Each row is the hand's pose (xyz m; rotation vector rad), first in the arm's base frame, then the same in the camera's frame.
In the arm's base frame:
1: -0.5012 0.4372 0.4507 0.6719 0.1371 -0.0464
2: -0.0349 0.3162 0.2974 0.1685 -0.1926 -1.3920
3: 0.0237 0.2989 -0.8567 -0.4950 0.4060 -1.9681
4: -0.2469 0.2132 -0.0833 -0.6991 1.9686 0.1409
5: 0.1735 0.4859 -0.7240 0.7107 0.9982 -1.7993
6: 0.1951 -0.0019 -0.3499 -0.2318 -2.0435 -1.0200
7: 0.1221 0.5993 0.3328 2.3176 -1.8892 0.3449
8: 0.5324 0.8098 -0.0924 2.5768 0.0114 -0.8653
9: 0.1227 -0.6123 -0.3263 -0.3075 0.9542 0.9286
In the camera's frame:
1: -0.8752 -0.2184 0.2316 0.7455 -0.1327 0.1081
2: -0.3780 -0.3083 0.2153 0.4446 -0.3796 -1.3207
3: 0.0163 -0.2260 -0.8679 -0.1549 0.2766 -1.9318
4: -0.4627 -0.3868 -0.2173 -0.6772 1.6524 0.1347
5: 0.1091 -0.0453 -0.6842 0.9630 0.8799 -1.5612
6: 0.0501 -0.5618 -0.3553 0.0151 -2.2568 -1.1564
7: -0.2557 -0.0235 0.3152 -2.2994 1.8565 -0.6190
8: 0.2473 0.2375 0.0463 2.7410 0.0227 -0.4634
9: 0.0114 -1.1743 -0.3967 -0.3931 0.6366 0.9329

